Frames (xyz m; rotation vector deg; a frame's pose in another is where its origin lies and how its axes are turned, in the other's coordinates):
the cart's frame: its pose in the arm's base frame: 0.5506 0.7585 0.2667 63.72 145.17 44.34
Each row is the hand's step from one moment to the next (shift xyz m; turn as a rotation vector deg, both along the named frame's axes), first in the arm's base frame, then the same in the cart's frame.
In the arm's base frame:
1: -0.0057 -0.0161 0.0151 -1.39 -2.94 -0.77
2: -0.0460 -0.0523 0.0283 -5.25 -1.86 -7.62
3: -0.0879 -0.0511 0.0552 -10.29 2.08 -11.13
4: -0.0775 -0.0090 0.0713 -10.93 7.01 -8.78
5: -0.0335 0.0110 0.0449 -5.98 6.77 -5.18
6: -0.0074 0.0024 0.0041 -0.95 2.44 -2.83
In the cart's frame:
1: -0.0086 -0.0039 -0.0208 -1.23 -2.93 -1.05
2: -0.0088 -0.0409 -0.0625 2.36 -8.53 3.28
3: 0.0194 -0.0500 -0.1025 8.76 -11.33 5.39
4: 0.0432 -0.0109 -0.0959 12.78 -7.60 4.97
5: 0.0293 0.0117 -0.0476 9.18 -2.72 4.10
6: 0.0066 -0.0007 -0.0057 2.53 -0.81 2.80

